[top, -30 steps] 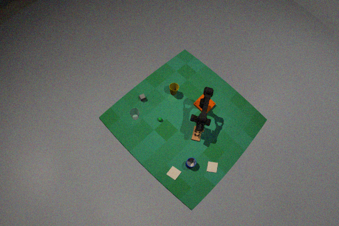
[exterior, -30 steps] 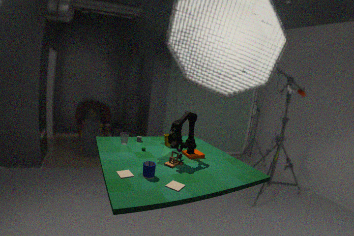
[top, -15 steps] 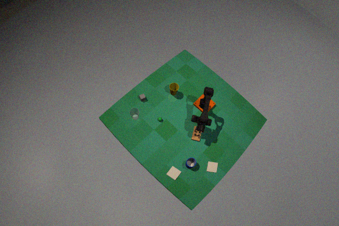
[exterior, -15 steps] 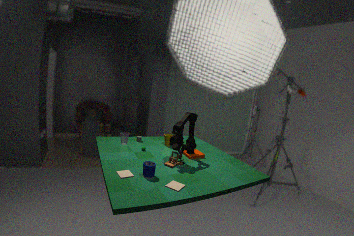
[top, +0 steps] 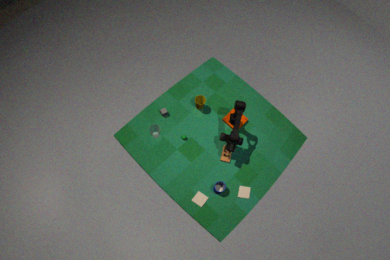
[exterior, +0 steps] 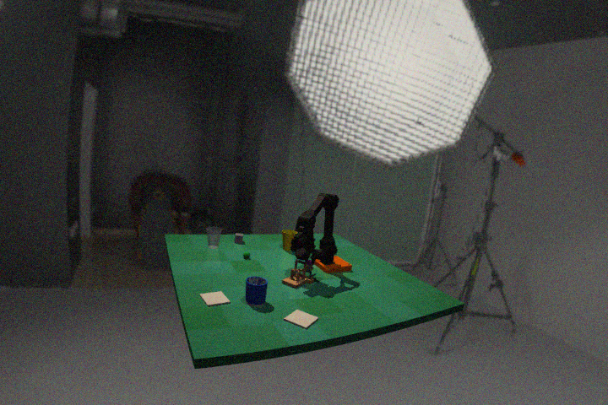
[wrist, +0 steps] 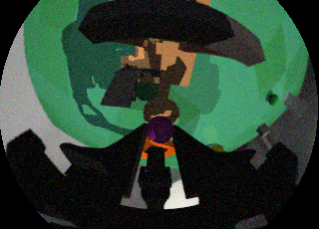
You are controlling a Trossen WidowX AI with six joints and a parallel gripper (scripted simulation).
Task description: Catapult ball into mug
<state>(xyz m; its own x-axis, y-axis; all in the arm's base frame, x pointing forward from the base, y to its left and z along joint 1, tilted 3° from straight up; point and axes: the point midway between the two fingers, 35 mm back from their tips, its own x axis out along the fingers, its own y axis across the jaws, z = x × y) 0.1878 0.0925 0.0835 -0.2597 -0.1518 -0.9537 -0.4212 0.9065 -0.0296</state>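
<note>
My gripper tip is now 1 cm below the purple ball. Also, from my gripper tip: yellow cup 11 cm behind, 41 cm to the right, 4 cm below; then blue mug 38 cm ahead, 18 cm to the left, 4 cm below; then green ball 21 cm ahead, 32 cm to the right, 5 cm below.
</note>
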